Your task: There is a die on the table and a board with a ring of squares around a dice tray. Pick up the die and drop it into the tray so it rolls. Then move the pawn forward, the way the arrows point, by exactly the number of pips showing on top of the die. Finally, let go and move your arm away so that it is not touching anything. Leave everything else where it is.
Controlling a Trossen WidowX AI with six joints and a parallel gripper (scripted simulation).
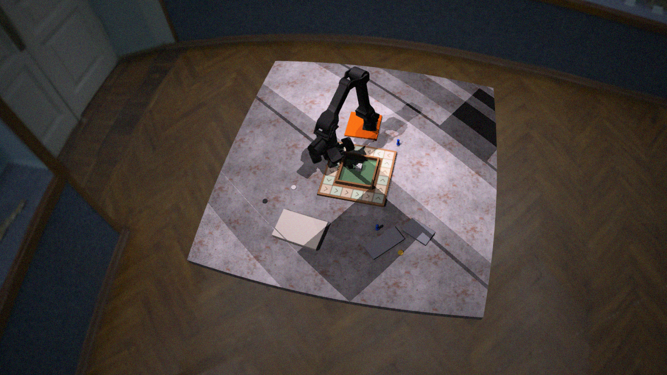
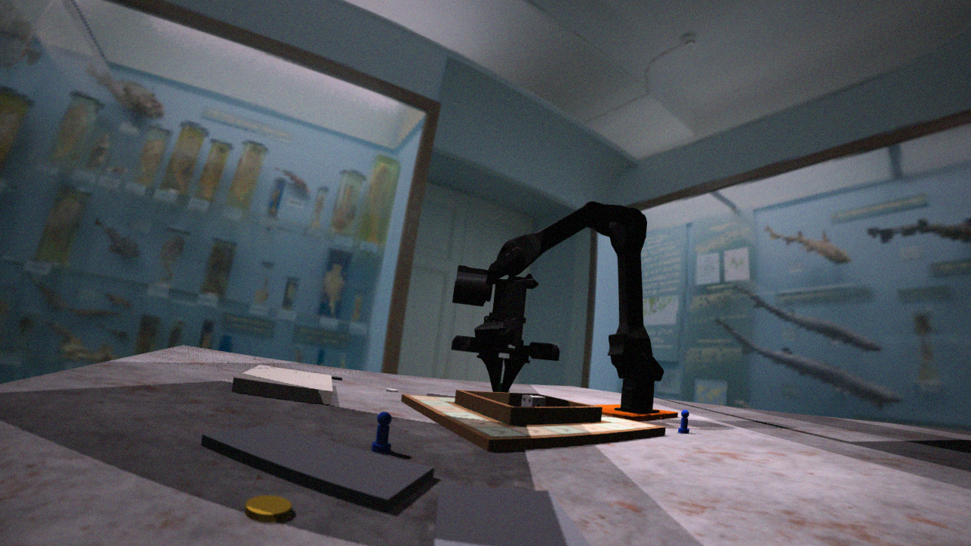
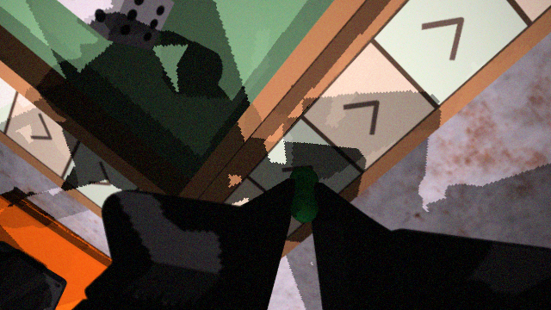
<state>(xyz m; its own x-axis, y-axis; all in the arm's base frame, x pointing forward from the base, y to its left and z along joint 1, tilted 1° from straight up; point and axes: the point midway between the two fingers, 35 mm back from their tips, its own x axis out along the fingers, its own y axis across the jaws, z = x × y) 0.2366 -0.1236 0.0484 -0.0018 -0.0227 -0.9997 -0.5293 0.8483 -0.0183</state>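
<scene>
Right now the white die is 20 mm ahead of my gripper tip, 110 mm to the left of it and 10 mm above it. Round my gripper tip: black disc 230 mm ahead, 260 mm to the right, 20 mm below; then white disc 140 mm ahead, 150 mm to the right, 20 mm below; then green pawn 10 mm above.
</scene>
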